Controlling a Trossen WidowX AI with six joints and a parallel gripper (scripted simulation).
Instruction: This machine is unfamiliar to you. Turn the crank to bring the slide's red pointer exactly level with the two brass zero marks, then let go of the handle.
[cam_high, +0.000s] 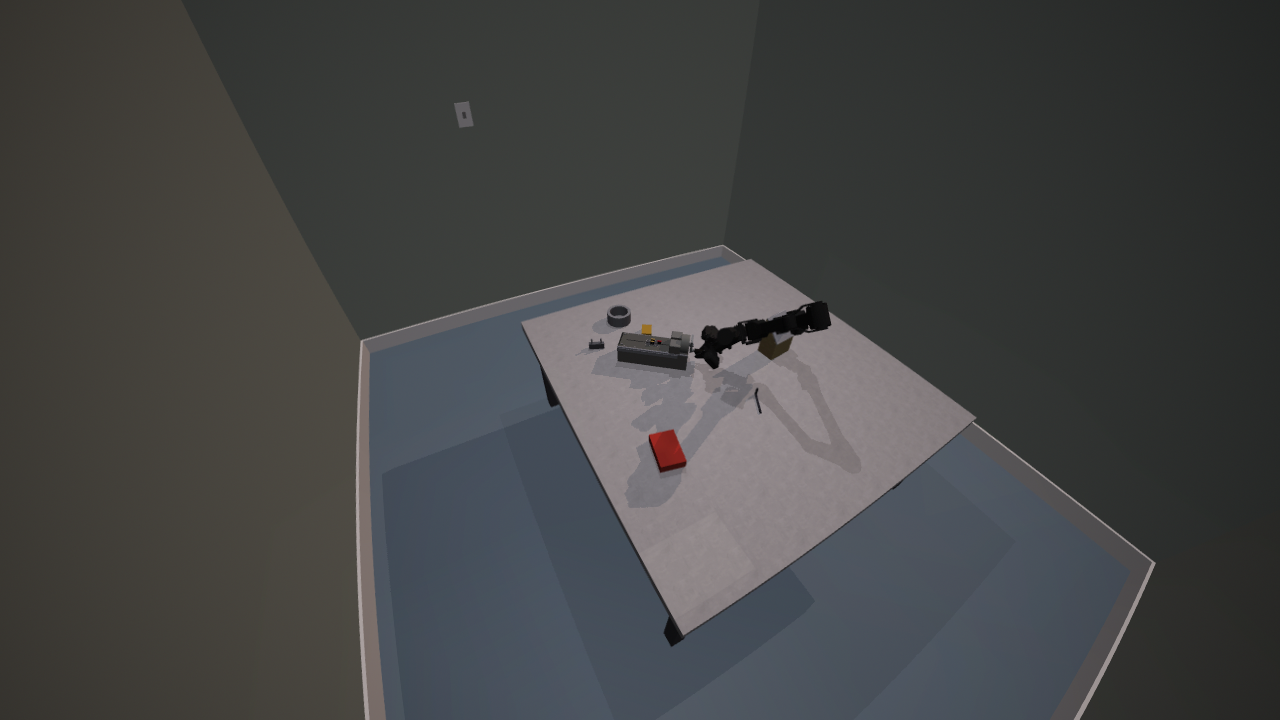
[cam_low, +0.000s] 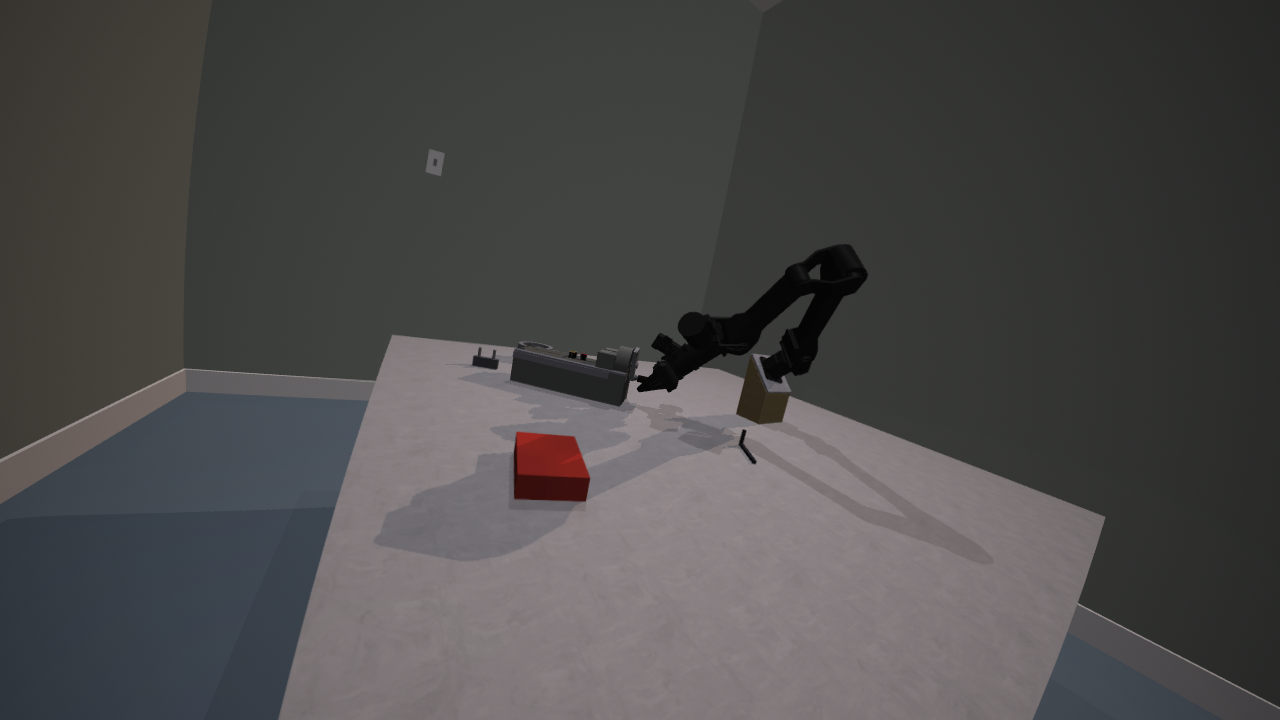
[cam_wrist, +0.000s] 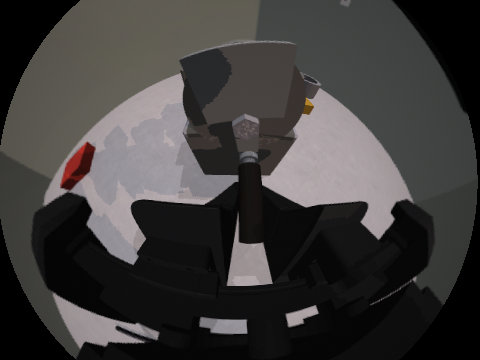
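Right now my gripper tip is 30 mm below the black crank handle, 10 mm to the right of it and 10 mm past it. Also, from my gripper tip: yellow block (240 mm to the right, 80 mm ahead, 20 mm below); red pointer (110 mm ahead, 80 mm to the right, 50 mm above); black bent key (260 mm to the left, 100 mm behind, 20 mm below).
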